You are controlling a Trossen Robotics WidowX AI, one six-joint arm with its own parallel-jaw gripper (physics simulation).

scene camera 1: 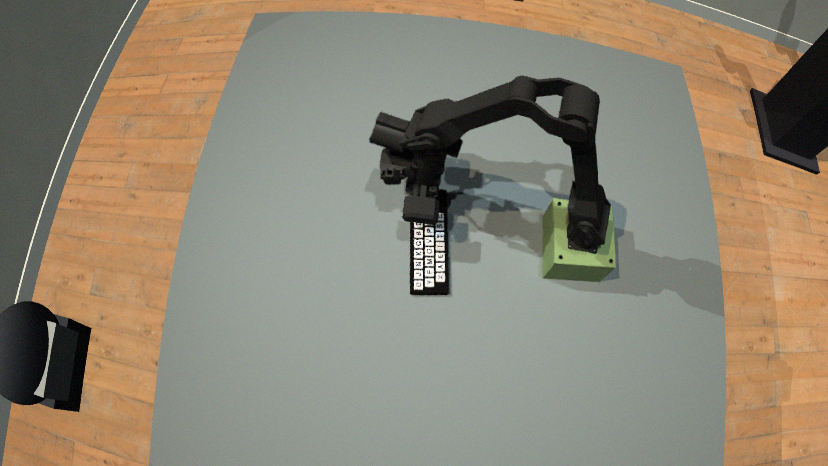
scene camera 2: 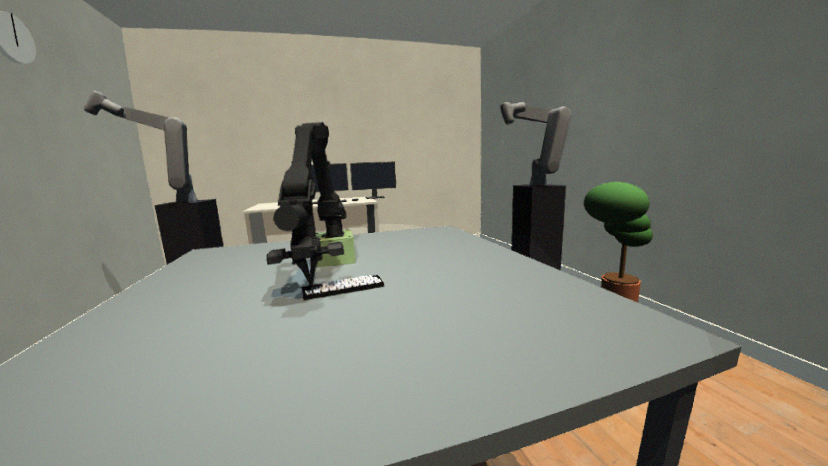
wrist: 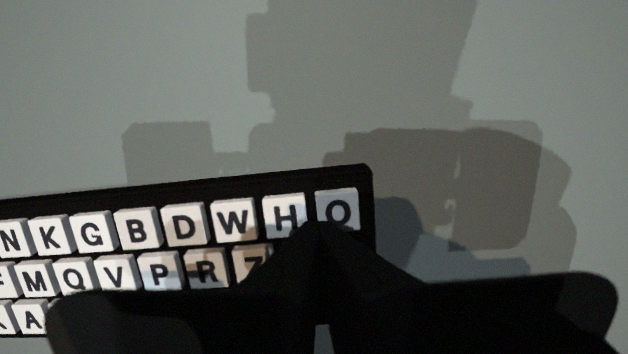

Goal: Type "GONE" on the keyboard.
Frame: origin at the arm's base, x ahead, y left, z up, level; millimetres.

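Seen in the pictures: gripper, fingertip midpoint: (scene camera 1: 419, 194) (scene camera 2: 311, 284) (wrist: 317, 233); arm's base at its link origin: (scene camera 1: 583, 235) (scene camera 2: 335, 235).
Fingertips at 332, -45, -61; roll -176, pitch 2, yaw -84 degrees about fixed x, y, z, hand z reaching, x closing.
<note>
Offsets run from my fingertips to a thing's top centre, as dx, dy, dz. Level surfaces: height alone.
The black keyboard {-35, +79, -17} (scene camera 1: 443, 288) (scene camera 2: 347, 288) (wrist: 200, 190) with white letter keys lies flat on the table. My gripper (scene camera 2: 311, 282) (wrist: 317, 233) is shut and empty, pointing down at the keyboard's H-and-O end. In the wrist view its tips overlap the lower left corner of the O key {+2, -8, -17} (wrist: 351, 196), beside the H key {-2, +12, -17} (wrist: 280, 202); whether they touch is not clear. The G key {-17, +93, -17} (scene camera 1: 418, 243) (wrist: 92, 232) and N key {-25, +134, -17} (scene camera 1: 418, 264) (wrist: 11, 241) show further along that row. The E key {-62, +111, -17} (scene camera 1: 440, 256) shows in the first scene view and is hidden in the wrist view.
The arm's base stands on a green block (scene camera 1: 579, 272) (scene camera 2: 346, 254) on the grey table {dz -35} (scene camera 1: 289, 347) (scene camera 2: 376, 358). Behind the table are a desk with monitors (scene camera 2: 373, 175) and two grey arms on black pedestals (scene camera 2: 538, 225). A potted plant (scene camera 2: 617, 202) stands at the right.
</note>
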